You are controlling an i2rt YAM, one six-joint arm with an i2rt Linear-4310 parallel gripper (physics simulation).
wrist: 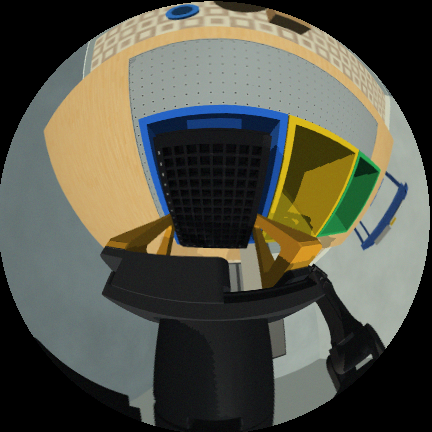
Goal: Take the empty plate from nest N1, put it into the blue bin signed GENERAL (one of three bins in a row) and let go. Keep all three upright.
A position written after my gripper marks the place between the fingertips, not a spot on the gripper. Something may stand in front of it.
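A black plate [212, 178] is here where I can see it, and so is a green bin [365, 172]. I can see my gripper [213, 217] as well.
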